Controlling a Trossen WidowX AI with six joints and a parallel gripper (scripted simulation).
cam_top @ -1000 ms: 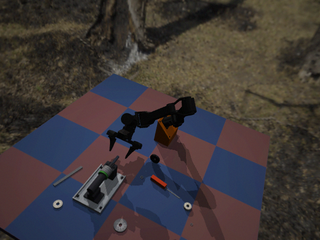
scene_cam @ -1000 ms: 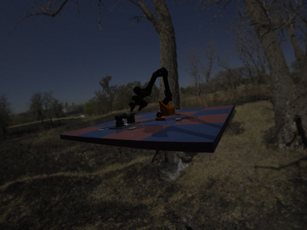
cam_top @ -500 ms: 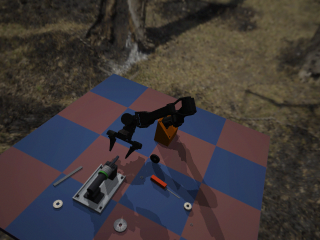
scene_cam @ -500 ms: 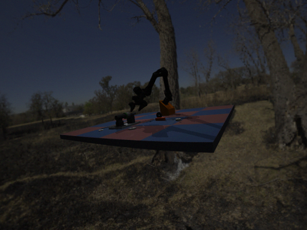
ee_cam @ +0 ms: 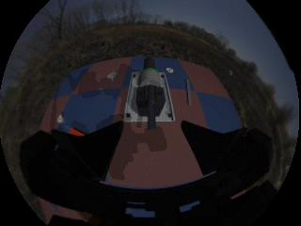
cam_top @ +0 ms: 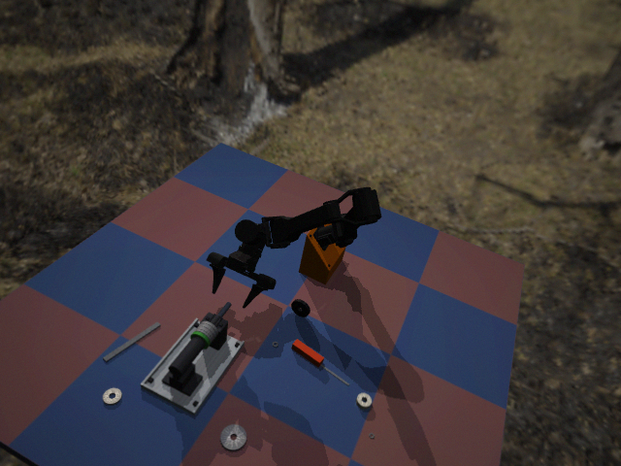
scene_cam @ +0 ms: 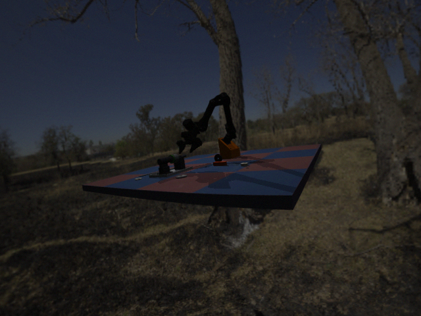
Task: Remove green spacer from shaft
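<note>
My gripper tip is now 7 cm short of the dark shaft and 2 cm above it. Round my gripper tip: grey bar (17 cm to the right, 17 cm ahead, 10 cm below); then green spacer (13 cm ahead, 2 cm below); then black wheel (16 cm to the left, 14 cm behind, 7 cm below).
</note>
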